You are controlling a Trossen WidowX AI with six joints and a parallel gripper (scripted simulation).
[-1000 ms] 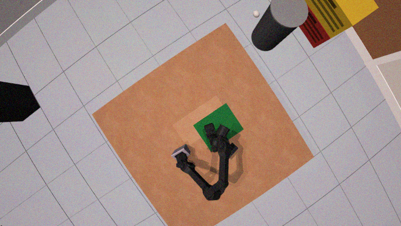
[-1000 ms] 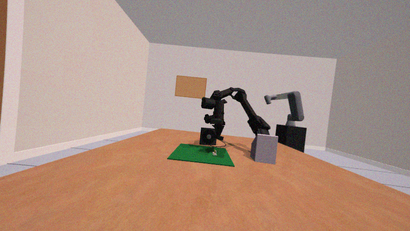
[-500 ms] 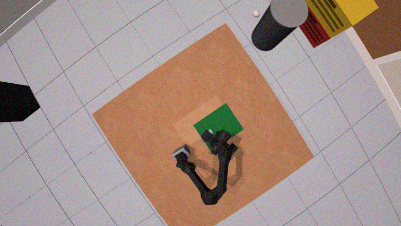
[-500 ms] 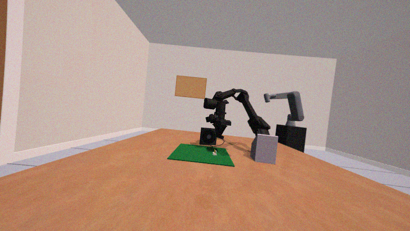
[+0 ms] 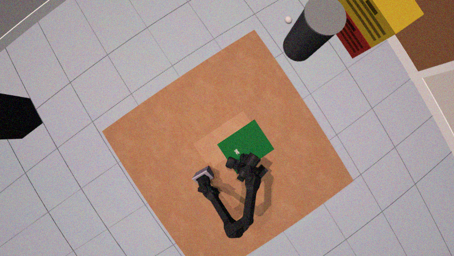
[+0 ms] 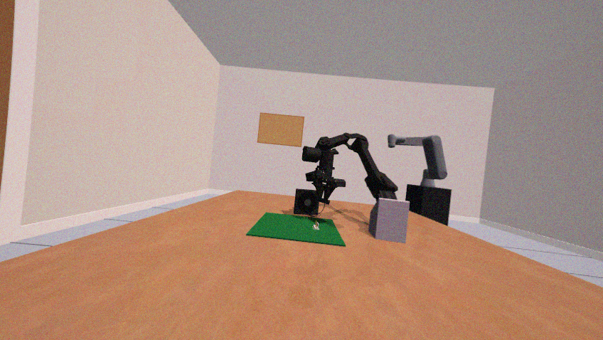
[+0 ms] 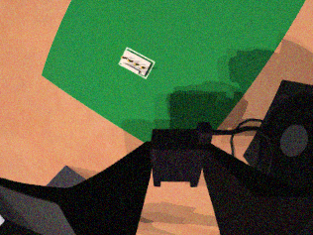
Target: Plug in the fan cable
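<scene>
Right now my gripper tip is 2 cm short of the white four-pin fan header, 7 cm to the right of it and 9 cm above it. The rest, counted from my gripper tip: dark fan: 6 cm ahead, 11 cm to the right, 3 cm below; black plug: 1 cm behind, 1 cm to the right; green board: 9 cm ahead, 6 cm to the left, 11 cm below.
</scene>
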